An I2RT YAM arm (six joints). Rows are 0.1 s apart.
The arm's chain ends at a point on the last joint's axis. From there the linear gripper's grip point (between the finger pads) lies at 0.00 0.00 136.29 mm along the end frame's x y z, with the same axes.
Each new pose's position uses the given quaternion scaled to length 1; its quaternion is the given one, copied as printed.
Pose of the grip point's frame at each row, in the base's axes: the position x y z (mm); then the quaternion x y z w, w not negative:
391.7 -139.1 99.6 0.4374 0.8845 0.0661 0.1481
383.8 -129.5 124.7 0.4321 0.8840 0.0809 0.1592
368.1 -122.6 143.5 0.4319 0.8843 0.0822 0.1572
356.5 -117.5 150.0 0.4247 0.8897 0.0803 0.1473
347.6 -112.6 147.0 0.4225 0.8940 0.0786 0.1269
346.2 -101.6 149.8 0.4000 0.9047 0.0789 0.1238
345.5 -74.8 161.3 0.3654 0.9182 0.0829 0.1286
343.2 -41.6 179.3 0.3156 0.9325 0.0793 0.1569
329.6 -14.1 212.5 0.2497 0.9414 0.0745 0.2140
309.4 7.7 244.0 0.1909 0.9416 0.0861 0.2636
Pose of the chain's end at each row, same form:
348.1 -137.4 228.7 0.4374 0.8845 0.0661 0.1481
335.9 -130.2 252.3 0.4321 0.8840 0.0809 0.1592
320.5 -123.9 271.2 0.4319 0.8843 0.0822 0.1572
311.5 -119.9 278.6 0.4247 0.8897 0.0803 0.1473
307.6 -117.1 277.2 0.4225 0.8940 0.0786 0.1269
307.1 -107.6 280.2 0.4000 0.9047 0.0789 0.1238
305.1 -82.7 291.2 0.3654 0.9182 0.0829 0.1286
296.5 -48.3 307.2 0.3156 0.9325 0.0793 0.1569
269.6 -18.7 334.8 0.2497 0.9414 0.0745 0.2140
237.3 -0.7 359.3 0.1909 0.9416 0.0861 0.2636

